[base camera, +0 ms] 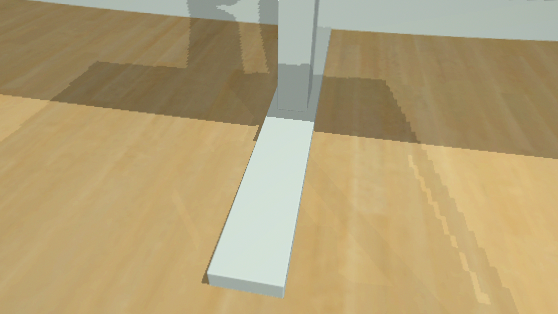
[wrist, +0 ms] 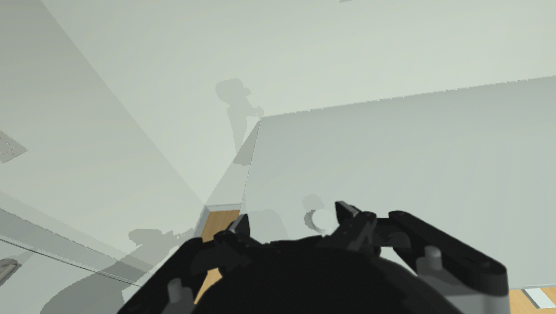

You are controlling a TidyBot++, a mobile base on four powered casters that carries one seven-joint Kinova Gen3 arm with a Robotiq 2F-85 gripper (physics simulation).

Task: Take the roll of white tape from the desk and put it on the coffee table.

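Places are measured from the arm's base along level axes (x ahead, y left, z up), in millimetres.
Pixels of known places: gripper, fingertip midpoint: [wrist: 292, 217].
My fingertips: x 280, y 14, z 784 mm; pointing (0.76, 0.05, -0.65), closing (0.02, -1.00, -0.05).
Observation:
Ahead of a thing's pixels: the offset from my fingertips to its top centre. "spot": to the spot under its first point. Level surfaces: height alone.
The roll of white tape @[100 mm ahead, 59 mm right, 206 mm down] [wrist: 324, 221] lies on the white desk @[230 mm down] [wrist: 425, 150] in the wrist view, near the desk's left end. It shows between the fingertips, close beside the right finger, and lies beyond and below them. My gripper [wrist: 292, 217] is open and empty, above the desk. In the base camera view, the desk's white upright leg @[spot: 314 mm ahead, 5 mm left, 1051 mm down] [base camera: 294, 50] stands on a long flat foot [base camera: 260, 200] that points toward the base. The coffee table does not show in either view.
Wooden floor @[1180 mm down] [base camera: 125, 200] [wrist: 220, 222] lies around the desk's foot and past the desk's left edge. A pale wall [wrist: 150, 65] stands behind the desk, and another wall meets it at the left. Shadows of the arm fall on the walls.

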